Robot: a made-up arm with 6 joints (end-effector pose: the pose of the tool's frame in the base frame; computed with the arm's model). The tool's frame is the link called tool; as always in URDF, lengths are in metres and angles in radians. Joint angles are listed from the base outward.
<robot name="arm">
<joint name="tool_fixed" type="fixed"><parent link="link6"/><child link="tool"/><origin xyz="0.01 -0.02 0.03" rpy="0 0 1.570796"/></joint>
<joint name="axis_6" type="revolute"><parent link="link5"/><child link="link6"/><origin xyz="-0.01 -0.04 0"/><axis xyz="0 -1 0"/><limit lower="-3.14" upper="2.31"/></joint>
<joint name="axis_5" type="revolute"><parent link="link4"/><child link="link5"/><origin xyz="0 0.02 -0.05"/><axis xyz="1 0 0"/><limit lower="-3" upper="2.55"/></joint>
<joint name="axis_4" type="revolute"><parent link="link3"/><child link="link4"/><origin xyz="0 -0.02 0.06"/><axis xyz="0.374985 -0.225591 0.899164"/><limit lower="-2.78" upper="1.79"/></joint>
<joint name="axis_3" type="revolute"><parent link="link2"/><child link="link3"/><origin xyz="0.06 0.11 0.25"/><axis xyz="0 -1 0"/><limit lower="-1.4" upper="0.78"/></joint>
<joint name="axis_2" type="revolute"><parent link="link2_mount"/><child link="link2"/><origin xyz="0.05 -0.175 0.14"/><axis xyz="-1 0 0"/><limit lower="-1.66" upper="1.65"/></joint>
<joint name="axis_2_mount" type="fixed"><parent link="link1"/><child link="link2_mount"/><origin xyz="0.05 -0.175 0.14"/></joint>
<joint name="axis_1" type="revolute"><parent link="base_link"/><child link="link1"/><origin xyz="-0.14 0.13 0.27"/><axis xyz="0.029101 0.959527 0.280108"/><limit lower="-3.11" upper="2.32"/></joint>
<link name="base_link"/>
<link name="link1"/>
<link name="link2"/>
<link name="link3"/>
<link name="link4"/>
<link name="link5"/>
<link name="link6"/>
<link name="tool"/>
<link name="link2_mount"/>
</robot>
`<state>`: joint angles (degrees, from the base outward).
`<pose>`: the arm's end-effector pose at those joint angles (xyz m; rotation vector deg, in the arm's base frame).
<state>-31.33 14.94 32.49 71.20 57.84 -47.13</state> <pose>-0.2382 -0.0170 0.7818 1.82 35.98 173.58</pose>
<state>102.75 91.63 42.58 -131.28 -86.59 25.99</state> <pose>0.0227 0.1949 0.0723 -131.46 100.51 20.89</pose>
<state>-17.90 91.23 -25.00 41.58 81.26 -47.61</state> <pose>-0.0386 -0.0273 0.4555 64.97 31.54 71.46</pose>
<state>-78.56 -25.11 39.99 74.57 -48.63 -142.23</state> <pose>-0.7724 -0.1390 0.5110 -21.56 -2.11 48.50</pose>
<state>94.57 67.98 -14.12 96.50 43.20 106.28</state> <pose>0.1216 0.1417 0.0844 86.83 0.19 60.67</pose>
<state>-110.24 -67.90 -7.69 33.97 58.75 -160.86</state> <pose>-0.7564 -0.1530 0.1256 -70.09 110.52 116.07</pose>
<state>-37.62 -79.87 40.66 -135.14 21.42 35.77</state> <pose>-0.4393 -0.4221 0.6746 46.36 -11.15 -28.19</pose>
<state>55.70 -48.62 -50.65 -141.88 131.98 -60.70</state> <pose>0.4312 -0.3083 0.4175 68.35 28.61 -1.22</pose>
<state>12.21 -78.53 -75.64 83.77 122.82 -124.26</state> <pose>0.1432 -0.4976 0.7202 24.37 55.25 11.40</pose>
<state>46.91 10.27 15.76 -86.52 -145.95 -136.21</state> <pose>0.4259 0.0080 0.5046 -52.09 46.62 -147.05</pose>
